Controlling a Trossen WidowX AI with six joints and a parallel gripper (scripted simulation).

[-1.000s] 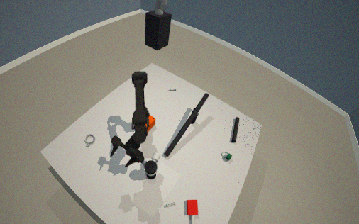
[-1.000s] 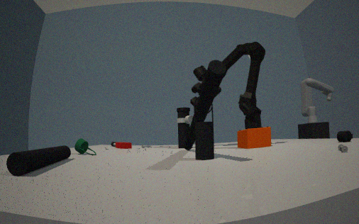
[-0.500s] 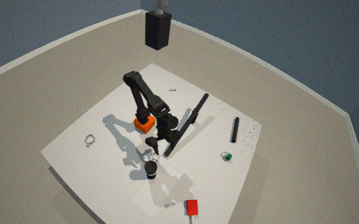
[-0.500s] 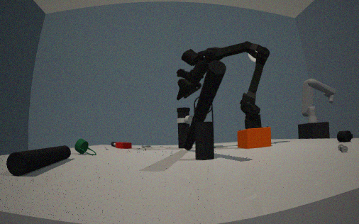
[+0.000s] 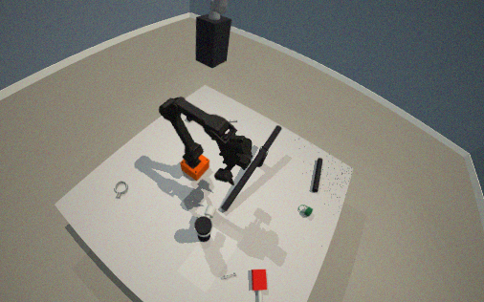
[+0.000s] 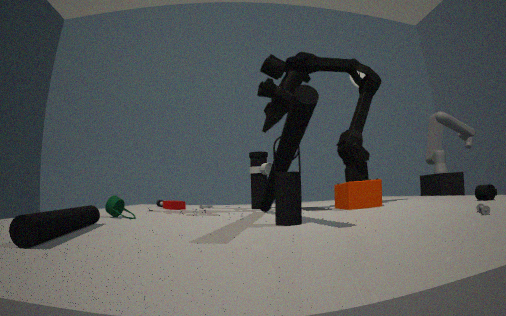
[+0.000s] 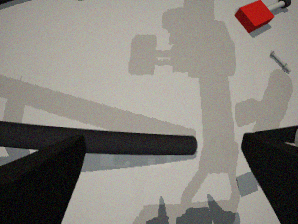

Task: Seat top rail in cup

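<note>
The pale brace band lies 21 cm to the right of my gripper tip and 10 cm below it. Round my gripper tip: green fitting: 35 cm ahead, 22 cm below, 18 cm to the left; black tube: 45 cm to the left, 33 cm ahead, 22 cm below.
</note>
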